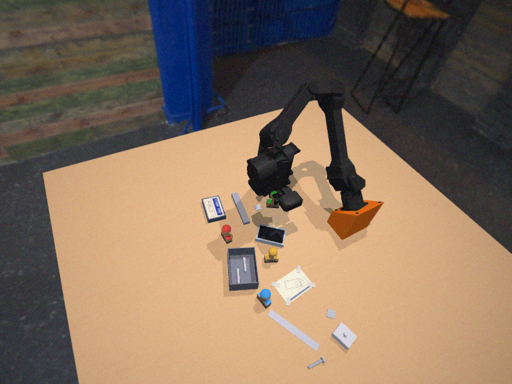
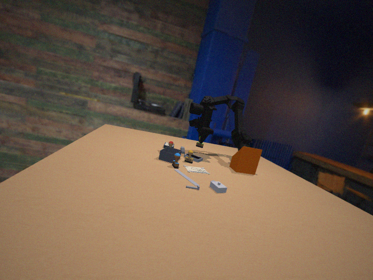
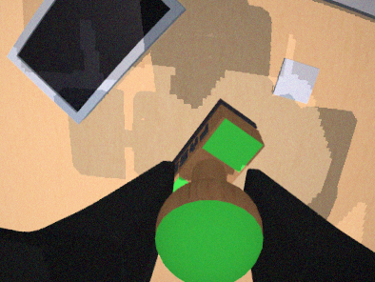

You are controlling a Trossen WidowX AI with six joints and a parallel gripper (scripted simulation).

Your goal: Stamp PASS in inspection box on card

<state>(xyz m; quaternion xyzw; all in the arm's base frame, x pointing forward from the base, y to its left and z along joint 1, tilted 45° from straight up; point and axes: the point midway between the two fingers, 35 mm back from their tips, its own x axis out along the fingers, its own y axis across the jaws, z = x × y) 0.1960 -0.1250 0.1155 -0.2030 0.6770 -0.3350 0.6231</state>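
My gripper tip is 50 mm short of the ink pad, 60 mm to the right of it and 80 mm above it. Also, from my gripper tip: green-knobbed pass stamp: right at my gripper tip; yellow stamp: 100 mm ahead, 130 mm to the left, 60 mm below; red stamp: 170 mm ahead, 10 mm to the right, 60 mm below.
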